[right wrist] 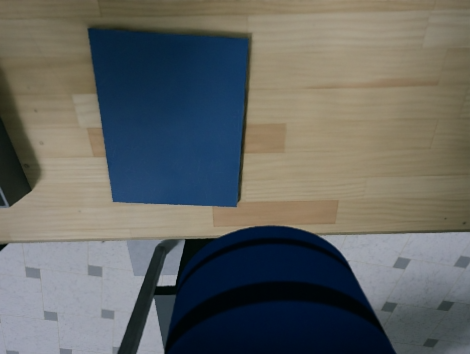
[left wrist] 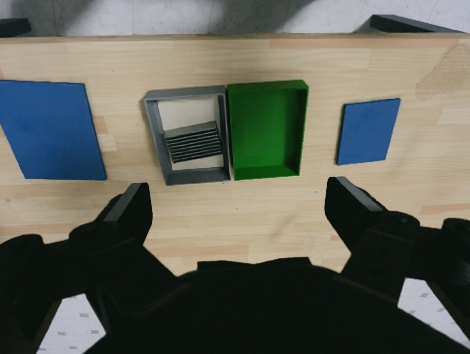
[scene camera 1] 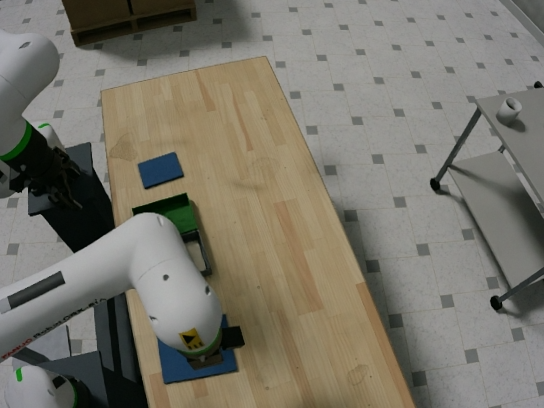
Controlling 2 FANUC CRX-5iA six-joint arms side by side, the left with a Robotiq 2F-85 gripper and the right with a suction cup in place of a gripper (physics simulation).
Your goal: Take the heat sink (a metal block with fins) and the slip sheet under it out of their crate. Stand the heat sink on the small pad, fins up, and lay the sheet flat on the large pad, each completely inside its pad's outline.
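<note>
The heat sink (left wrist: pixel 194 142) lies fins up on the cream slip sheet (scene camera 1: pixel 197 257) (left wrist: pixel 190 112) in the grey crate (scene camera 1: pixel 205 252) (left wrist: pixel 197 177) (right wrist: pixel 12 175). In scene camera 1 the right arm hides the heat sink. The small blue pad (scene camera 1: pixel 161 170) (left wrist: pixel 370 131) and the large blue pad (scene camera 1: pixel 172 367) (left wrist: pixel 52 130) (right wrist: pixel 172 117) are bare where they show. My left gripper (scene camera 1: pixel 75 190) (left wrist: pixel 239 192) is open and empty, high at the table's left side in scene camera 1. My right suction cup (right wrist: pixel 272 265) carries nothing visible and is above the large pad's area.
An empty green crate (scene camera 1: pixel 162 205) (left wrist: pixel 267 86) stands against the grey crate, on the small pad's side. In scene camera 1 the right arm (scene camera 1: pixel 150 250) reaches over both crates and part of the large pad. A grey cart (scene camera 1: pixel 465 132) with a white cup (scene camera 1: pixel 508 112) stands at the right.
</note>
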